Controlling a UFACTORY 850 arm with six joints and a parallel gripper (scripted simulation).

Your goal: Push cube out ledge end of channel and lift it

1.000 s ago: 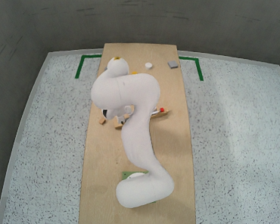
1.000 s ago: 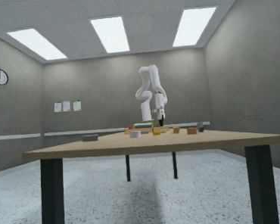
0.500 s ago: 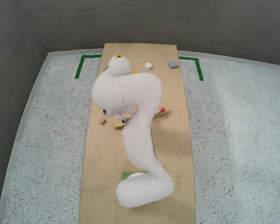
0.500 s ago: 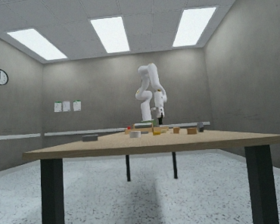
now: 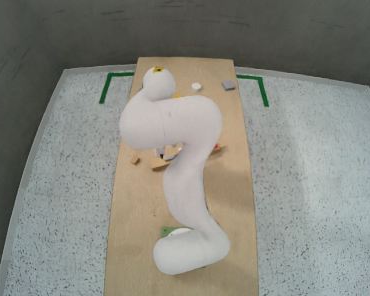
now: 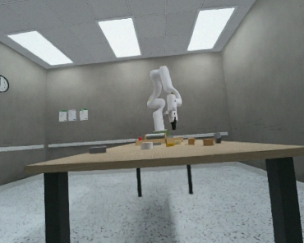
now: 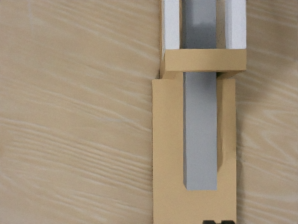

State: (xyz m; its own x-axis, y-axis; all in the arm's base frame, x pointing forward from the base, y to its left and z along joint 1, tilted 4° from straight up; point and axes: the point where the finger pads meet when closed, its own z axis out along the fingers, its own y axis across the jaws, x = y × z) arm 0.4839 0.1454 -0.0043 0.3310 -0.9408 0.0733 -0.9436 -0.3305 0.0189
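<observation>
Right now my hand is 31 cm to the left of the red piece, 11 cm short of it and 8 cm above it. From my hand the other things lie so: wooden channel (18 cm to the right, 8 cm below, 6 cm ahead); small tan block (17 cm to the left, 12 cm below); grey rod (9 cm to the right, 8 cm below, 3 cm ahead).
</observation>
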